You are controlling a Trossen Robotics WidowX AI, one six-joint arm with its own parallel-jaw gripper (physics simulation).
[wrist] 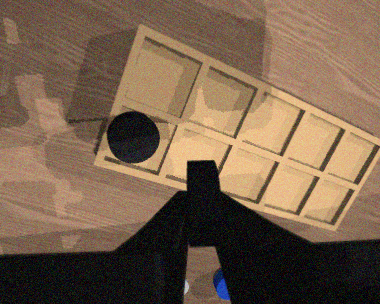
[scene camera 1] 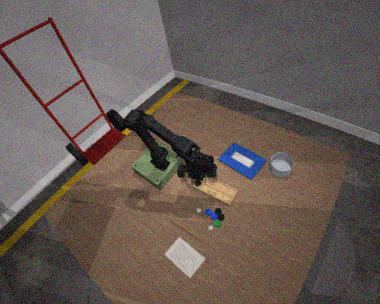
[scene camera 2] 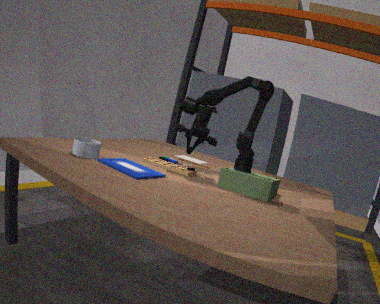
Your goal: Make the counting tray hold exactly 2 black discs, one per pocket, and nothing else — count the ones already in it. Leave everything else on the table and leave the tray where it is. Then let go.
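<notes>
The pale wooden tray (scene camera 1: 220,191) (wrist: 181,121) has two rows of pockets. One black disc (wrist: 133,137) shows at the end pocket of the row nearer my fingers, partly over the rim in this view; I cannot tell whether another lies beneath. My gripper (scene camera 1: 198,183) (scene camera 2: 189,151) (wrist: 197,199) is raised above the tray, shut on a black disc, which is hard to tell from the dark fingers. Beside the tray lie black discs (scene camera 1: 221,217), blue discs (scene camera 1: 214,216) (wrist: 223,285), a green disc (scene camera 1: 217,223) and small white pieces (scene camera 1: 198,210) (wrist: 186,286).
The arm stands at a green base box (scene camera 1: 152,172) (scene camera 2: 250,185). A blue panel (scene camera 1: 252,170) (scene camera 2: 150,174) and a grey bowl (scene camera 1: 281,166) (scene camera 2: 86,148) are beyond the tray. A white sheet (scene camera 1: 185,257) (scene camera 2: 191,159) and a thin stick (scene camera 1: 185,229) lie near the discs.
</notes>
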